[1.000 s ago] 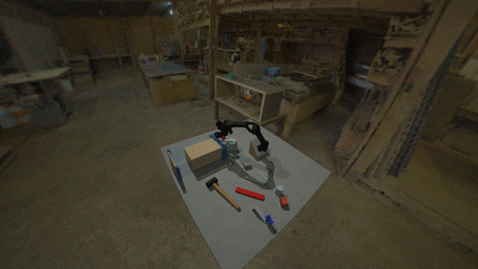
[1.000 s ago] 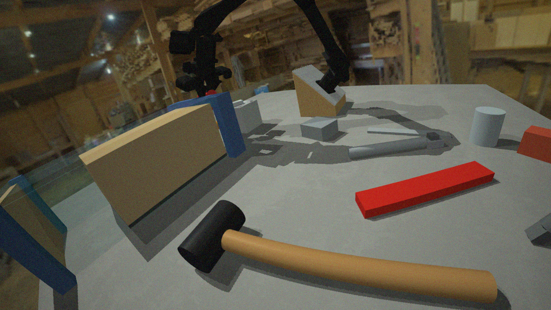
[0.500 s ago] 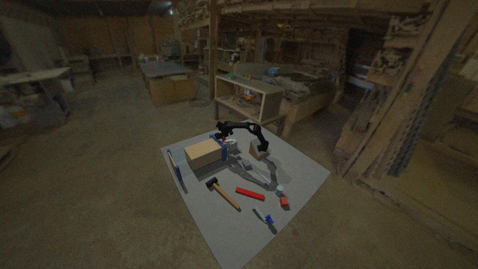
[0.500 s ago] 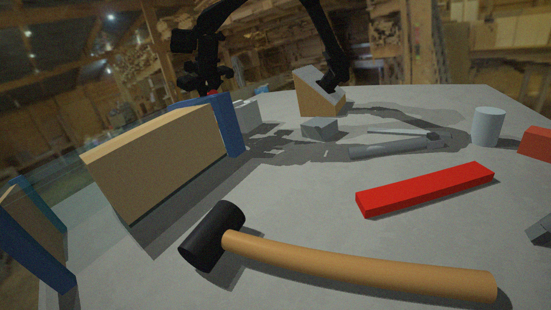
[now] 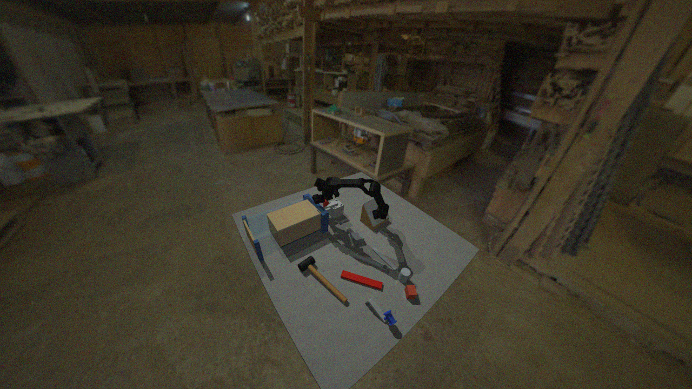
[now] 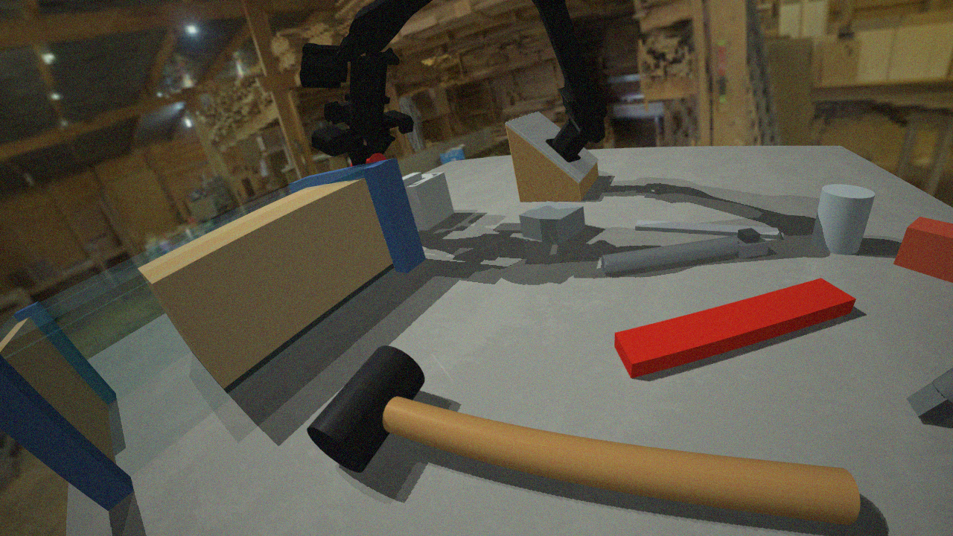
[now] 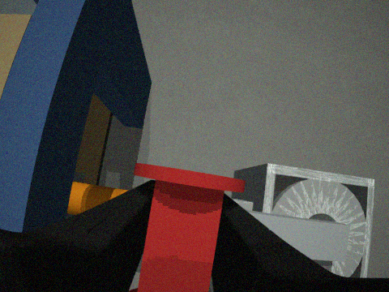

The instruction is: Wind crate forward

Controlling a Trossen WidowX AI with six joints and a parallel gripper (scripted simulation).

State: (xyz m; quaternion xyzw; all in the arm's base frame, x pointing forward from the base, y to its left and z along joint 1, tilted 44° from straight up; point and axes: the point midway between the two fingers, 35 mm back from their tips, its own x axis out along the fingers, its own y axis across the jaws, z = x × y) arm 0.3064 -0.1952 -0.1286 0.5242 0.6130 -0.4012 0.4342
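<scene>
The winch handle with red knob is 40 mm behind my gripper tip, 30 mm below it and 20 mm to the left of it. Also, from my gripper tip: grey block (310 mm to the left, 120 mm below, 90 mm behind); then winch (110 mm behind, 100 mm below); then flat grey strip (530 mm to the left, 140 mm behind, 130 mm below).
</scene>
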